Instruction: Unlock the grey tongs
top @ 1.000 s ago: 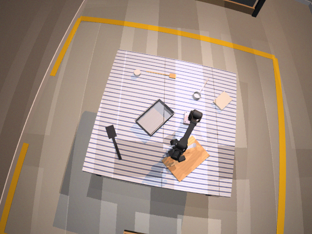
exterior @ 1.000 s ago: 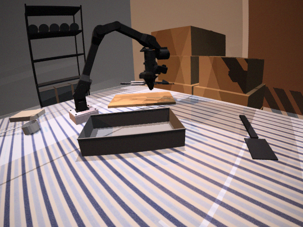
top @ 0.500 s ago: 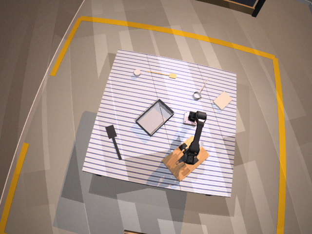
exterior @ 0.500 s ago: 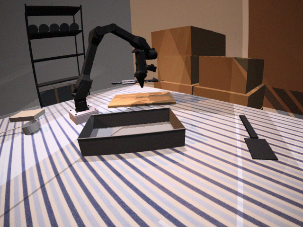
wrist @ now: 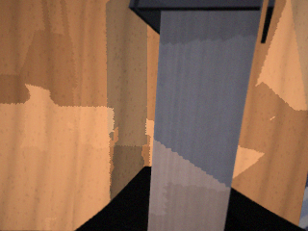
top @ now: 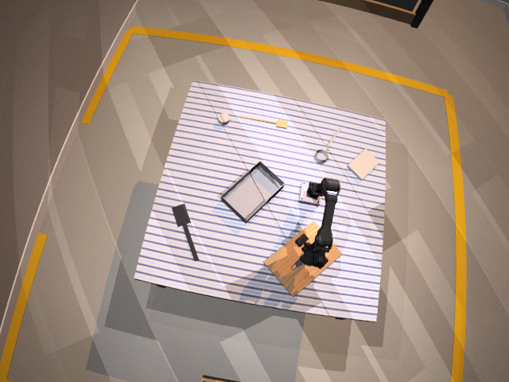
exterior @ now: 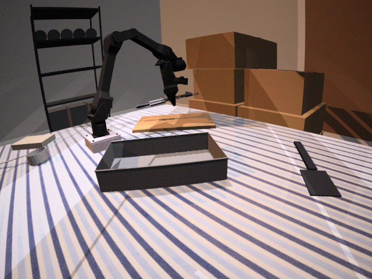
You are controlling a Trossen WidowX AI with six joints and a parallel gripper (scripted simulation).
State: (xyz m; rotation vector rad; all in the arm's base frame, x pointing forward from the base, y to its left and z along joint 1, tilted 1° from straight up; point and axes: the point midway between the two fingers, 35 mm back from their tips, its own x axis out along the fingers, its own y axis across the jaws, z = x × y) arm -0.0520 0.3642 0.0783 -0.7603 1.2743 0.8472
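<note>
Right now the wooden board is 1 cm to the right of my gripper tip and 8 cm below it. The rest, counted from my gripper tip: pale flat block (21 cm behind, 67 cm to the right, 7 cm below); then black spatula (64 cm ahead, 5 cm to the left, 8 cm below); then roasting tin (37 cm ahead, 27 cm to the right, 5 cm below).
</note>
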